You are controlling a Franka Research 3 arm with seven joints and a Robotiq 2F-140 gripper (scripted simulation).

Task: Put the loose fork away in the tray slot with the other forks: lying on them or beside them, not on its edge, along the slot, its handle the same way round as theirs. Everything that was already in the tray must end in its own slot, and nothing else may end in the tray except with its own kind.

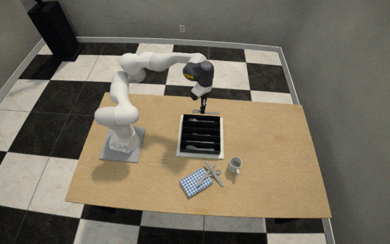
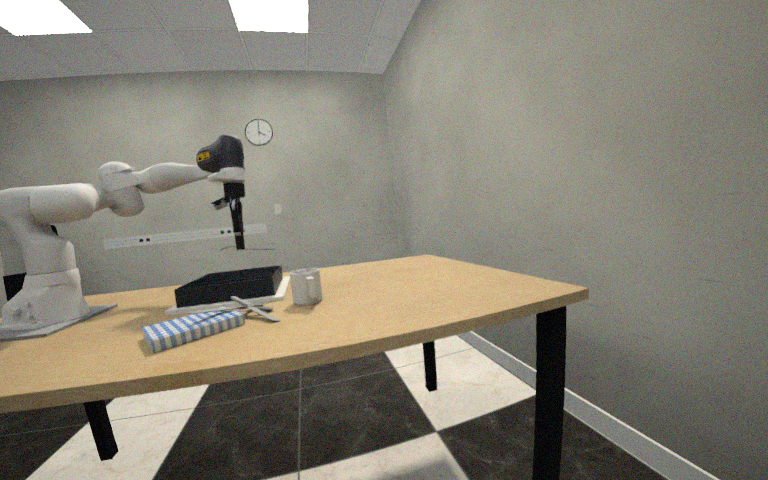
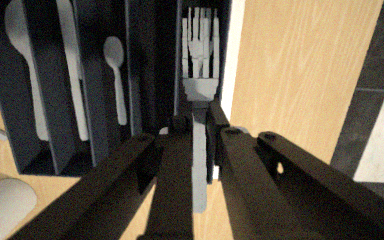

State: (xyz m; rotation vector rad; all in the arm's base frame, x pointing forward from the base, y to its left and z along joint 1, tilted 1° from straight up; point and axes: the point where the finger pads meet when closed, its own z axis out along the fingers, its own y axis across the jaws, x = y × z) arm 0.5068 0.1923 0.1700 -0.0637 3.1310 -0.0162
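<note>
The tray is 140 mm below my hand and 110 mm to the right of it. The rest, counted from my hand: white mug 340 mm to the right, 230 mm ahead, 140 mm below; then spoon 160 mm below, 120 mm to the right, 20 mm behind.
</note>
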